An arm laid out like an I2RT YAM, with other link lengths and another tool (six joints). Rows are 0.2 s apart.
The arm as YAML. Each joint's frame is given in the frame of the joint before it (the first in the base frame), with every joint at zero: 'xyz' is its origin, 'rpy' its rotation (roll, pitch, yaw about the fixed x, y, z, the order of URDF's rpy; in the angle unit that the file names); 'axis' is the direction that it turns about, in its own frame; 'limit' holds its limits. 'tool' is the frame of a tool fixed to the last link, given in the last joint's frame.
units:
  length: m
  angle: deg
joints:
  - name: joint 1
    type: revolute
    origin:
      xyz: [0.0, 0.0, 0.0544]
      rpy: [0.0, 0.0, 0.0]
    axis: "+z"
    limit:
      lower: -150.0
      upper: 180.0
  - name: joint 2
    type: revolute
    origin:
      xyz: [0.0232, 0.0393, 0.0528]
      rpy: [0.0, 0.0, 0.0]
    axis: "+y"
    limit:
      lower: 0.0
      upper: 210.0
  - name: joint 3
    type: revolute
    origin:
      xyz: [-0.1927, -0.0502, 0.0]
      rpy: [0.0, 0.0, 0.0]
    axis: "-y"
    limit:
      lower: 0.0
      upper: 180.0
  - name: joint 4
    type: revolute
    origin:
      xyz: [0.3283, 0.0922, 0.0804]
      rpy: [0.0, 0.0, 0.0]
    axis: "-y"
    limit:
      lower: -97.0
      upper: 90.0
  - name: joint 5
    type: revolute
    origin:
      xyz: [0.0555, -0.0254, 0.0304]
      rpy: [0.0, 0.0, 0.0]
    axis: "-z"
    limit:
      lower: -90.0
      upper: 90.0
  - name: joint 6
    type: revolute
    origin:
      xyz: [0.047, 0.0, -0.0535]
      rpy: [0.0, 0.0, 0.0]
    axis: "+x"
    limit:
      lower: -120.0
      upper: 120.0
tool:
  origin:
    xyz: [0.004, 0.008, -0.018]
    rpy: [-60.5, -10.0, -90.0]
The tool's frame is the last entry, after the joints.
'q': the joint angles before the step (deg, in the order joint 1, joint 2, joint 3, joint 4, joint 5, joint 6). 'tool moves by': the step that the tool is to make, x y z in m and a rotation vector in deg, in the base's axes. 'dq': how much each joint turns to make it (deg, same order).
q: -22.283 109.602 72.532 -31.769 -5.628 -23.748
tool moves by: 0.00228 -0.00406 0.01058 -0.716 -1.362 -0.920
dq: -0.394 -1.181 0.524 -0.132 0.327 0.437
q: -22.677 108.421 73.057 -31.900 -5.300 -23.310
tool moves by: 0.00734 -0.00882 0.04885 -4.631 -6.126 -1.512
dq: -0.481 -5.834 1.749 -0.130 2.141 0.086
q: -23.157 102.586 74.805 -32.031 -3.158 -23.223
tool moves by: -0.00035 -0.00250 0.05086 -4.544 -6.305 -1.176
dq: -0.088 -6.710 0.897 -0.022 2.010 -0.044
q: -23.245 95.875 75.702 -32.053 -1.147 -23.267
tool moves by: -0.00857 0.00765 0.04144 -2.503 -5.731 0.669
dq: 0.525 -7.234 -1.049 0.065 -0.044 -0.153
